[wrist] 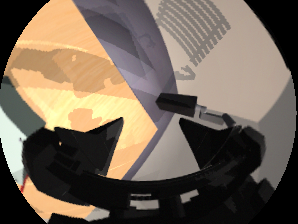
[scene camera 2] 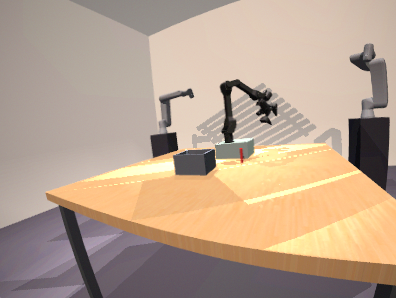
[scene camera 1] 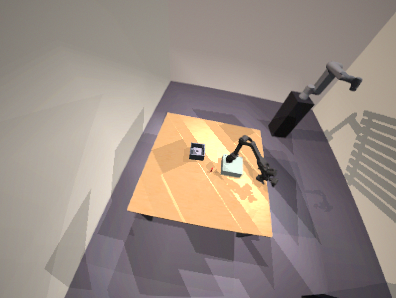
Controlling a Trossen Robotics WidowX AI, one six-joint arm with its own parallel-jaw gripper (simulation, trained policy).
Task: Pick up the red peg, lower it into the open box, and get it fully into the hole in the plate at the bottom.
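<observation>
The gripper (wrist: 152, 120). Grey box out of frame in the wrist view. Grey box (scene camera 2: 199, 162) visible.
</observation>
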